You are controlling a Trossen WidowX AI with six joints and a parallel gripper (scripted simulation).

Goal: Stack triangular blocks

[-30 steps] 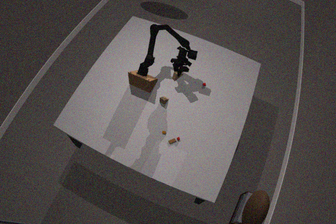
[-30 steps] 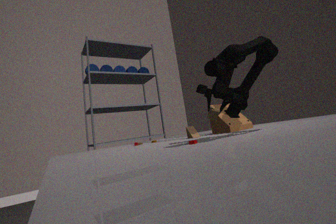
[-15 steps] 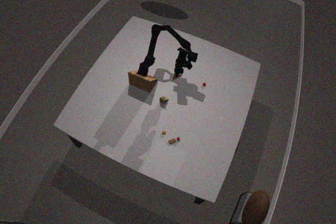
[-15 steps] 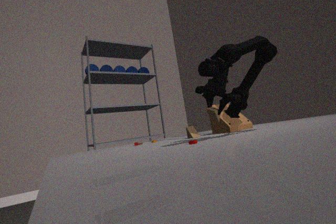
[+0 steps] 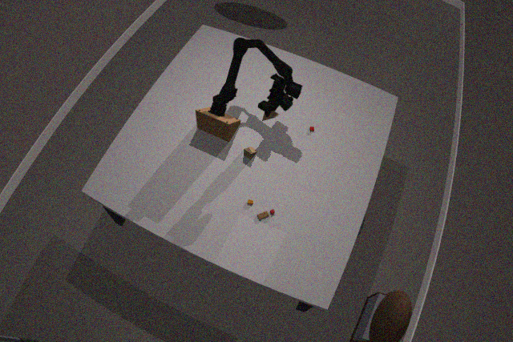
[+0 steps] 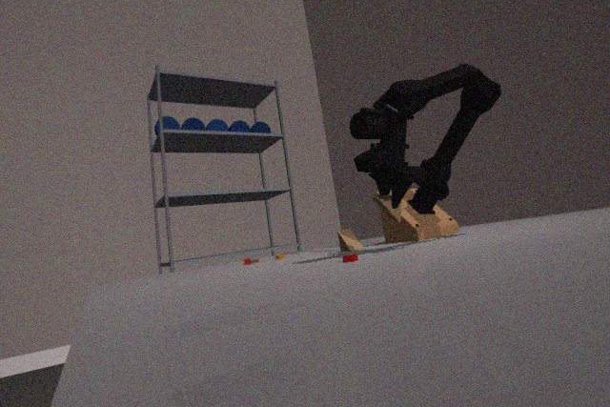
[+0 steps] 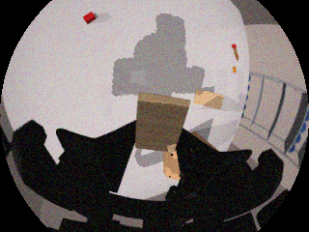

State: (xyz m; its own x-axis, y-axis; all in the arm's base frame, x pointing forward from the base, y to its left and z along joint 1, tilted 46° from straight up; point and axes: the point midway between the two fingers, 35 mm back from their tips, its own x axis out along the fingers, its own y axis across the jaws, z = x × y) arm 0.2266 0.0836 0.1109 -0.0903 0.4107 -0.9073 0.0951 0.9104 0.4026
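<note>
My gripper tip is 19 cm to the left of the triangular block, 8 cm above it and 1 cm short of it. The rest, counted from my gripper tip: orange piece 40 cm to the right, 14 cm ahead, 9 cm below; then red bit 39 cm to the right, 25 cm ahead, 9 cm below; then tan piece 43 cm to the right, 22 cm ahead, 9 cm below.
</note>
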